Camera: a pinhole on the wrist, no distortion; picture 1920 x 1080 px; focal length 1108.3 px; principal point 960.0 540.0 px. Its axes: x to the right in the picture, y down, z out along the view. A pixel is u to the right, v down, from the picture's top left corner.
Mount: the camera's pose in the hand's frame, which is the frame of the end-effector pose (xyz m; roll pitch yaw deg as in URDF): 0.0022 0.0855 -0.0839 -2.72 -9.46 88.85
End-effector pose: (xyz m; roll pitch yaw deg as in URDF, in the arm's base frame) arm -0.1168 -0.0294 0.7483 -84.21 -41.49 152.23
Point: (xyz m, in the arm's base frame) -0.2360 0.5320 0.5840
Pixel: behind the camera
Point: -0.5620 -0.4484 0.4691
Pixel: 1761 575
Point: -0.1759 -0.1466 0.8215
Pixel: 539 265
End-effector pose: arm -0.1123 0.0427 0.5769 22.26 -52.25 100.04
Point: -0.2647 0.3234 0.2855
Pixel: behind the camera
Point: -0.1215 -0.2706 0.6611
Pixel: 1431 922
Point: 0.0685 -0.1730 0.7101
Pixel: 833 608
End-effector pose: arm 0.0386 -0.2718 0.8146 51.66 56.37 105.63
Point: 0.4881 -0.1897 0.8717
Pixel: 302 634
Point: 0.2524 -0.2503 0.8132
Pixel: 128 556
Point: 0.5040 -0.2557 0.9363
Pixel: 250 843
